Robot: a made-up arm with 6 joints. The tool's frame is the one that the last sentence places. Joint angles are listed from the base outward.
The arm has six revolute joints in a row. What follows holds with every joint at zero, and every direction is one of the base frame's.
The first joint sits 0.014 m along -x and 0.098 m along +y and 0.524 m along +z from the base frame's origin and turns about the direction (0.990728, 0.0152, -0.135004).
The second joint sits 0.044 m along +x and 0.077 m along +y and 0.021 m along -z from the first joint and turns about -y.
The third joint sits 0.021 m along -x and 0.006 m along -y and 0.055 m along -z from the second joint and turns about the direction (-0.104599, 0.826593, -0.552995).
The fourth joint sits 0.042 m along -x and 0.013 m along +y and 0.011 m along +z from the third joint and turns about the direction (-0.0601, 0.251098, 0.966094).
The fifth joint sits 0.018 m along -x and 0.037 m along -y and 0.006 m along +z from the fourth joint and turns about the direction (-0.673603, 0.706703, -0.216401).
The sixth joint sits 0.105 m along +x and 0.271 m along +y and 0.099 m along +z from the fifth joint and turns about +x.
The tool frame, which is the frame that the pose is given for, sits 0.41 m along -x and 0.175 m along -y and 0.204 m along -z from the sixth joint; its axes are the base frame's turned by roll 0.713, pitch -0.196 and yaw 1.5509 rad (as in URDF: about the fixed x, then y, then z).
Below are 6 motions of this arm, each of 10 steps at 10 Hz.
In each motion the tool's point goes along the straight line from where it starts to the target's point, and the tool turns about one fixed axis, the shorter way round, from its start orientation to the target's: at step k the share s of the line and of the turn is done. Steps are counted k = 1, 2, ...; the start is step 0. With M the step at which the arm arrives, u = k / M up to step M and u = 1 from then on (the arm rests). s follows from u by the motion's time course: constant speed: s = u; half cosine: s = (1 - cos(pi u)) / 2; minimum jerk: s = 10 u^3 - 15 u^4 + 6 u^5.
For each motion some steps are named. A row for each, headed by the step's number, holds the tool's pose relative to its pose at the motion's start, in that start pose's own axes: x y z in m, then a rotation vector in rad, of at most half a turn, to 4 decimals.
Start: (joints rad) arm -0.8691 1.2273 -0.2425 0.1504 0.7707 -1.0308
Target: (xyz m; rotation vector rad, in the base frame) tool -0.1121 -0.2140 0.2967 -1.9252 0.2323 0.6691
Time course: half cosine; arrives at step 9
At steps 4, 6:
4: 0.0435 -0.0381 -0.0603 -0.1789 -0.1543 -0.0347
6: 0.0791 -0.0691 -0.1094 -0.3248 -0.2802 -0.0629

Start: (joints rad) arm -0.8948 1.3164 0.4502 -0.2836 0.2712 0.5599
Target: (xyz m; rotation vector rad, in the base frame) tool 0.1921 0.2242 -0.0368 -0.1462 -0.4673 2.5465
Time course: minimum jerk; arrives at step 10
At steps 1, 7, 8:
1: 0.0006 -0.0014 -0.0005 -0.0014 -0.0018 0.0063
7: 0.0556 -0.1372 -0.0477 -0.1395 -0.1742 0.6169
8: 0.0626 -0.1544 -0.0537 -0.1570 -0.1961 0.6944

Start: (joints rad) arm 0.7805 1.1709 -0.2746 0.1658 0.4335 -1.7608
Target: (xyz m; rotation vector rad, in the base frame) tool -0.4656 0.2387 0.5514 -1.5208 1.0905 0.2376
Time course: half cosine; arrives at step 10
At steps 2, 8, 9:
2: -0.0160 -0.0193 -0.0076 -0.1121 0.0577 -0.0068
8: -0.1514 -0.1831 -0.0720 -1.0615 0.5463 -0.0647
9: -0.1633 -0.1975 -0.0777 -1.1448 0.5892 -0.0698

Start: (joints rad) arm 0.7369 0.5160 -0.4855 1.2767 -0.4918 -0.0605
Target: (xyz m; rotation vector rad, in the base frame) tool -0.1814 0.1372 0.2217 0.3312 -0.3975 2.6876
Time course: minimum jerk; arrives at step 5
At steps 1, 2, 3, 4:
1: 0.0104 -0.0010 0.0042 -0.0019 -0.0271 -0.0123
2: 0.0571 -0.0053 0.0229 -0.0105 -0.1484 -0.0676
3: 0.1228 -0.0114 0.0492 -0.0227 -0.3190 -0.1454
4: 0.1695 -0.0157 0.0679 -0.0313 -0.4403 -0.2007

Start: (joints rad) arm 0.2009 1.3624 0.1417 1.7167 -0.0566 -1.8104
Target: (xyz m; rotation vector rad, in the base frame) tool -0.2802 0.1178 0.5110 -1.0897 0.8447 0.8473
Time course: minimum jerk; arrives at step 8
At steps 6, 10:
6: 0.0390 -0.0751 0.1237 0.7902 -0.4165 0.4168
10: 0.0435 -0.0837 0.1380 0.8814 -0.4646 0.4650

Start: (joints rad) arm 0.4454 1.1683 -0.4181 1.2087 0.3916 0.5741
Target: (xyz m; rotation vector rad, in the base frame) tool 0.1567 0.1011 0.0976 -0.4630 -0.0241 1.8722
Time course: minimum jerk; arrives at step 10
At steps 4, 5, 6, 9, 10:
4: 0.0051 -0.0368 0.0076 -0.0663 -0.0328 -0.0912
5: 0.0080 -0.0580 0.0120 -0.1045 -0.0517 -0.1436
6: 0.0109 -0.0792 0.0164 -0.1427 -0.0706 -0.1961
9: 0.0158 -0.1150 0.0238 -0.2072 -0.1026 -0.2848
10: 0.0159 -0.1160 0.0240 -0.2090 -0.1034 -0.2872

